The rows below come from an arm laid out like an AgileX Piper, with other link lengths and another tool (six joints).
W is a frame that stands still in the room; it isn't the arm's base.
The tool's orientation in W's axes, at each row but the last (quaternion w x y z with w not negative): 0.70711 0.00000 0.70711 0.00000; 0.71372 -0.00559 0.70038 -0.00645; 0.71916 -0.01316 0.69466 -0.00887; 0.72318 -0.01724 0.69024 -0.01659; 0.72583 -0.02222 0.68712 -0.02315
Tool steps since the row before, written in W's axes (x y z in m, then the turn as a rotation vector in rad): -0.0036 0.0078 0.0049 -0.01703 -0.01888 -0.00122; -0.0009 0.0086 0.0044 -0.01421 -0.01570 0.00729; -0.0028 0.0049 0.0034 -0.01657 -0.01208 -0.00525; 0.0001 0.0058 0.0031 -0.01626 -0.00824 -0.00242; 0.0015 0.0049 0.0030 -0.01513 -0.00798 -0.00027
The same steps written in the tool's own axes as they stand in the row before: -0.0049 0.0078 -0.0036 0.00122 -0.01888 -0.01703; -0.0046 0.0085 -0.0008 -0.00729 -0.01584 -0.01405; -0.0036 0.0048 -0.0026 0.00504 -0.01182 -0.01682; -0.0034 0.0056 0.0003 0.00205 -0.00812 -0.01637; -0.0032 0.0047 0.0017 -0.00005 -0.00799 -0.01513
